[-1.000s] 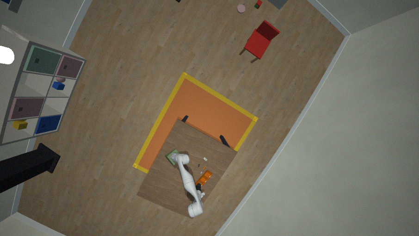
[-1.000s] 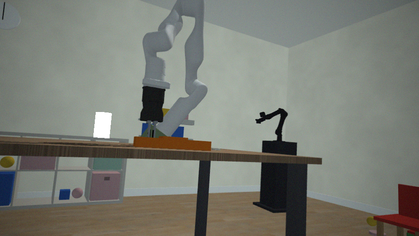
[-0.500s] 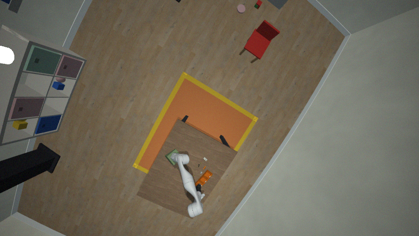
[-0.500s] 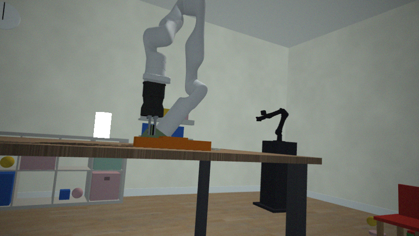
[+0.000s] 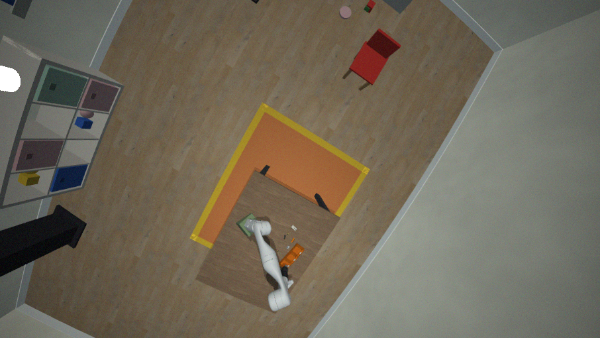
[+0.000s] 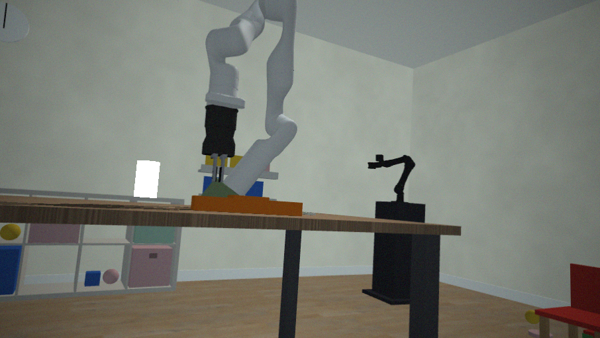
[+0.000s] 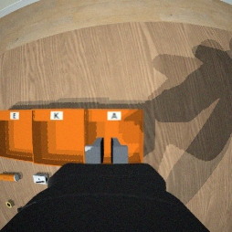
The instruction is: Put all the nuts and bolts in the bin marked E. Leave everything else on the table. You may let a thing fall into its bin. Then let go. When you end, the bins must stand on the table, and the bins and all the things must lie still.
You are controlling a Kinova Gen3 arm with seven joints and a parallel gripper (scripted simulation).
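My gripper is now 10 mm short of the orange bin, 70 mm to the right of it and 70 mm above it. Also, from my hand: orange marker 70 mm behind, 210 mm to the left, 80 mm below; dark bolt 150 mm behind, 190 mm to the left, 80 mm below; white sharpener-like piece 70 mm behind, 120 mm to the left, 80 mm below.
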